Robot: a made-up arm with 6 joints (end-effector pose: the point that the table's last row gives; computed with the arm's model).
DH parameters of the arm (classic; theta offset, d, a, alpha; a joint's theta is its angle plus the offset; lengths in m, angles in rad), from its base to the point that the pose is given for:
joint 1: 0 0.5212 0.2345 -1.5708
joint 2: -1.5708 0 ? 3.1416
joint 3: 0 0 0.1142 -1.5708
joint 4: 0 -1.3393 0 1.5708
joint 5: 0 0 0 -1.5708
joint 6: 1.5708 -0.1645 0 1.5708
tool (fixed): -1.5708 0 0 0
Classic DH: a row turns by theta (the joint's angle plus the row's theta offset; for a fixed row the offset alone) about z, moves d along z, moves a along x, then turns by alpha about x.
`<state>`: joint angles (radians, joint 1 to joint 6).
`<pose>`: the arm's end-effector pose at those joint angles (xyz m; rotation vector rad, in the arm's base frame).
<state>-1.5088 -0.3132 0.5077 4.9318 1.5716 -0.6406</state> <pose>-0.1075 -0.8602 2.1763 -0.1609 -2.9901 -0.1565</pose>
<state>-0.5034 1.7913 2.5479 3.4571 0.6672 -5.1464</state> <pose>1.6298 -0.9336 1.4102 1.6547 -0.6887 -0.4039</pose>
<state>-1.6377 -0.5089 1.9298 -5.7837 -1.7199 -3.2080</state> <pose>-0.0080 1.0465 1.9189 1.3413 -2.2934 0.9973</pose>
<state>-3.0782 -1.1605 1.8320 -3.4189 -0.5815 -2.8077</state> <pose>1.8028 0.1392 0.7819 2.9792 0.3520 -0.6133</pose>
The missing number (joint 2, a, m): 0.6022
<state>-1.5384 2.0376 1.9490 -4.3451 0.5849 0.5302</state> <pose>0.1576 -2.2462 0.2008 -1.9956 1.2054 -0.1622</pose>
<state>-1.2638 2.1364 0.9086 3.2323 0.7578 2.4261</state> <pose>0.3635 -1.1804 -1.1748 1.5891 1.4831 -1.4631</pose>
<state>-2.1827 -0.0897 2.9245 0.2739 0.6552 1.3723</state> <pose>0.7713 1.0519 1.0987 1.1632 0.9109 0.2594</pose>
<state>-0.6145 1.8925 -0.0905 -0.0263 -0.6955 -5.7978</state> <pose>0.1869 -0.1285 -1.0156 0.6517 2.4518 0.3949</pose>
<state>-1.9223 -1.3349 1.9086 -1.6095 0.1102 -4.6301</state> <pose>0.6146 1.7285 0.3961 2.4025 1.8869 -0.0860</pose>
